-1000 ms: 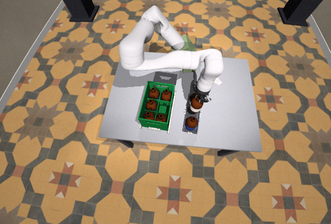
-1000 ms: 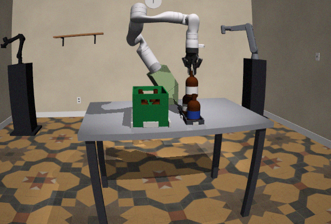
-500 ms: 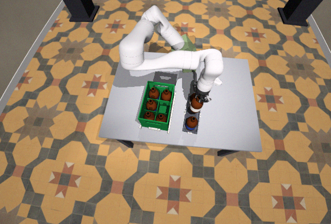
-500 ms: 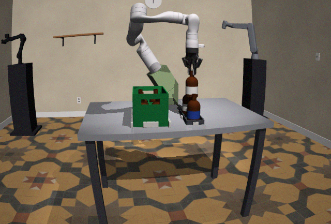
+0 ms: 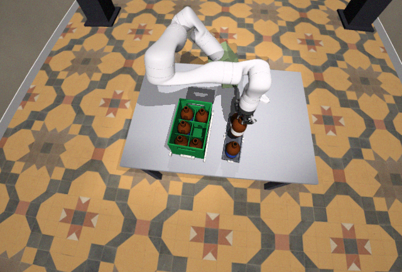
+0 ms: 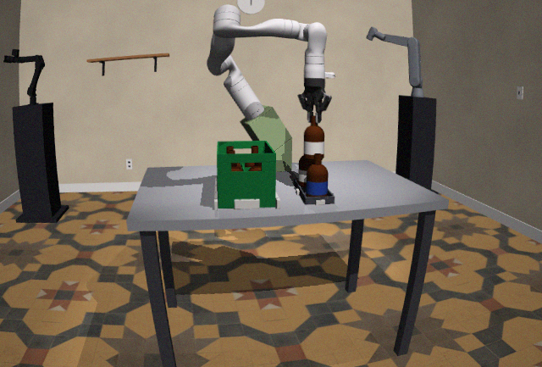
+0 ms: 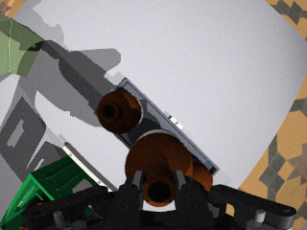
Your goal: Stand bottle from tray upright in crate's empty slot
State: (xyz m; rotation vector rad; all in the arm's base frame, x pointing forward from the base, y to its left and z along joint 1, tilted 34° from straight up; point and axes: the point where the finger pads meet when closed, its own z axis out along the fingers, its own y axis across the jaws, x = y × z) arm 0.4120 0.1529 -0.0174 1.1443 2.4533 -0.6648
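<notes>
Now: the brown bottle 70 mm below my hand. From my hand the other things lie so: tray 260 mm below; then white-label bottle 90 mm behind, 10 mm to the left, 190 mm below; then crate 10 mm behind, 250 mm to the right, 190 mm below.
</notes>
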